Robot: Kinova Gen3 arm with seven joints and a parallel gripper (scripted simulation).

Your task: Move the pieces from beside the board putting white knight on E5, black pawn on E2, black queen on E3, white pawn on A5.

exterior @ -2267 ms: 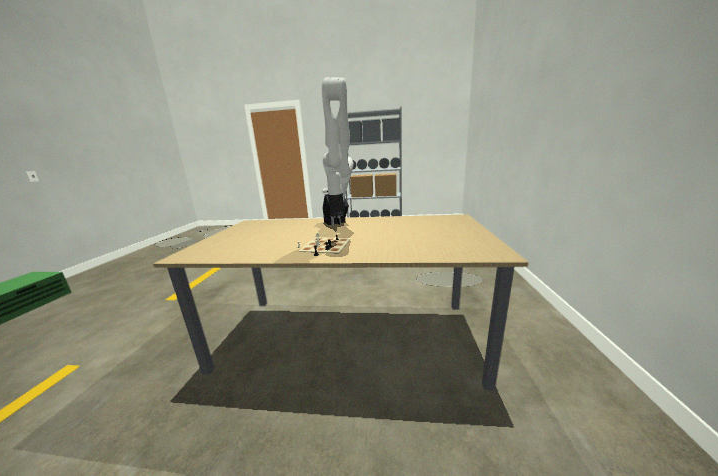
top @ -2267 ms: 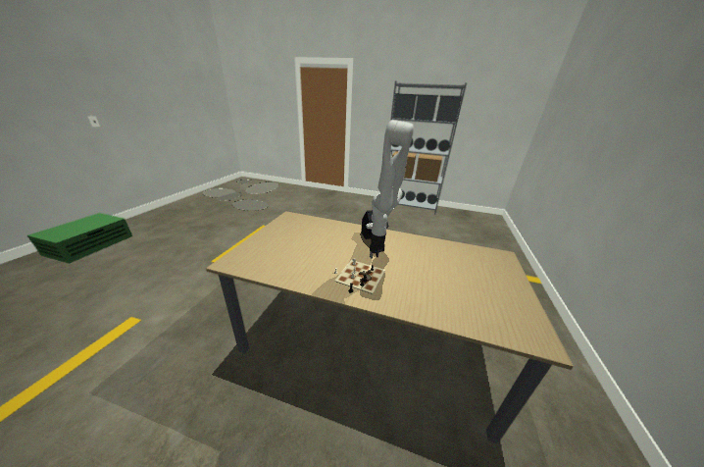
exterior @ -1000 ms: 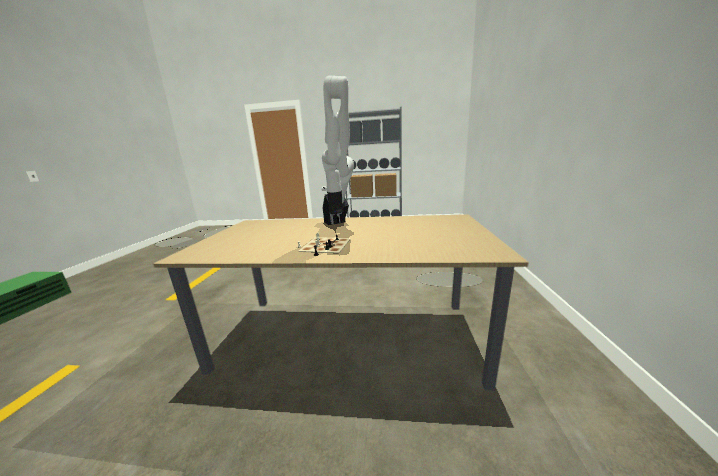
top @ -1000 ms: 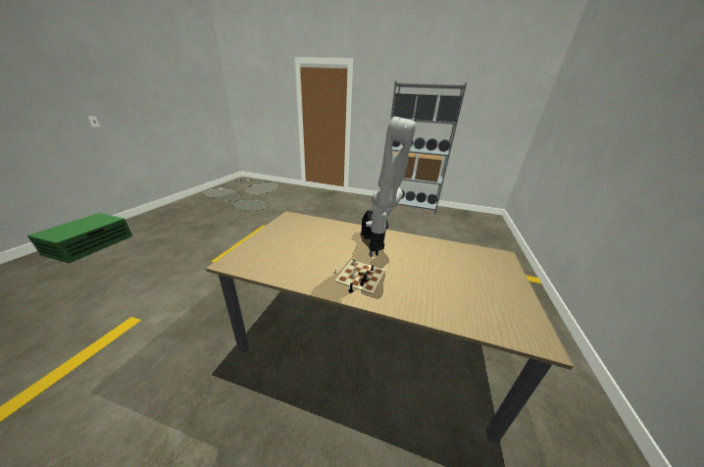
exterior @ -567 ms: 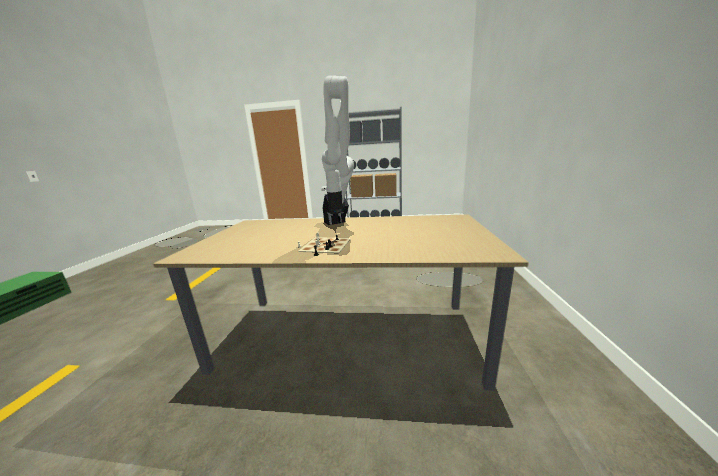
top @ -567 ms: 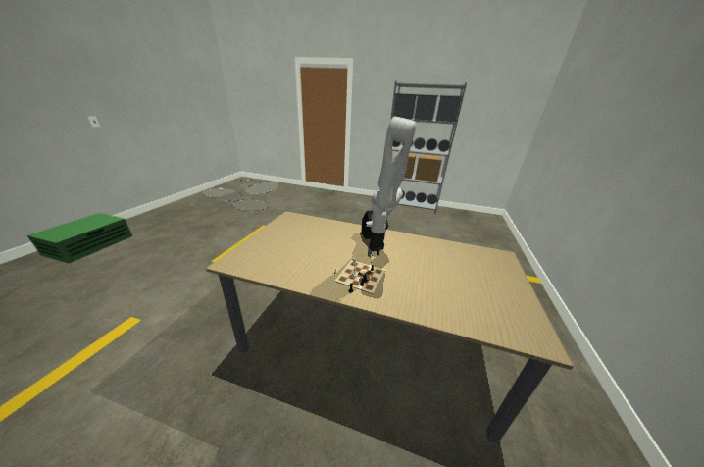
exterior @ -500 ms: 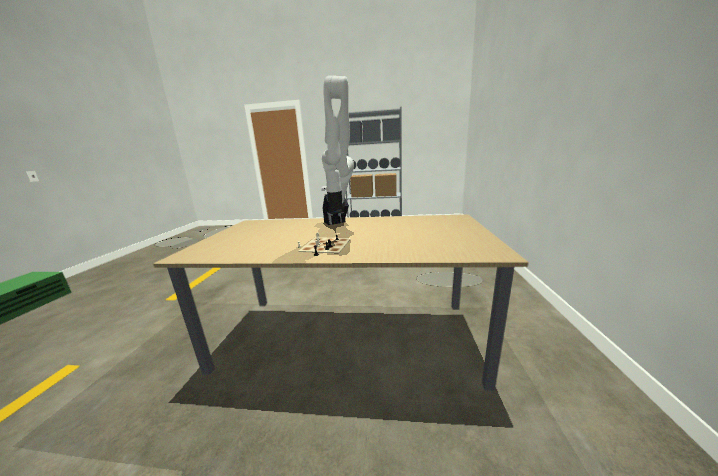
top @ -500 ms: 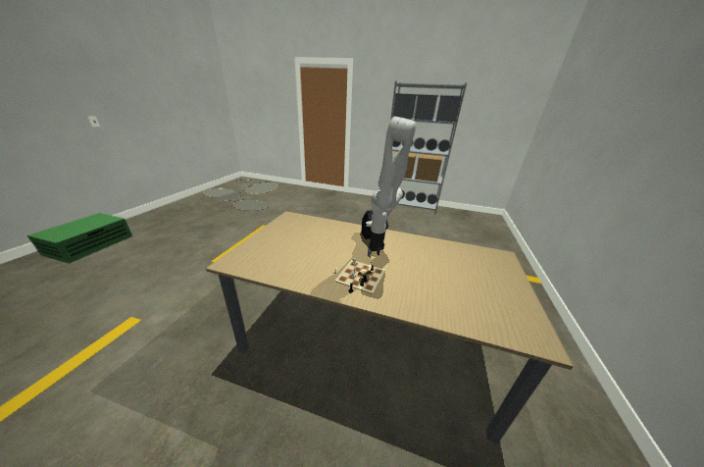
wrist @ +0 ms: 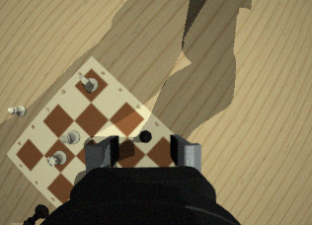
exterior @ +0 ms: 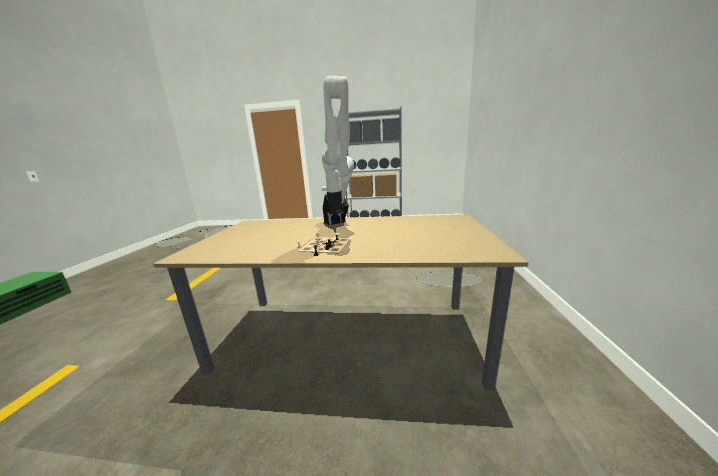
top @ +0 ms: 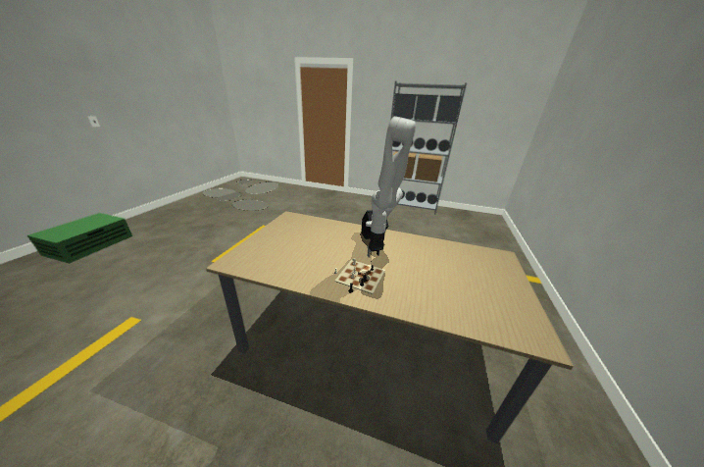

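My gripper is now 22 cm short of the black queen and 10 cm above it. From my hand the other things lie so: black pawn 10 cm below; chessboard 8 cm ahead, 2 cm to the right, 12 cm below; white pawn 14 cm ahead, 15 cm to the right, 11 cm below.
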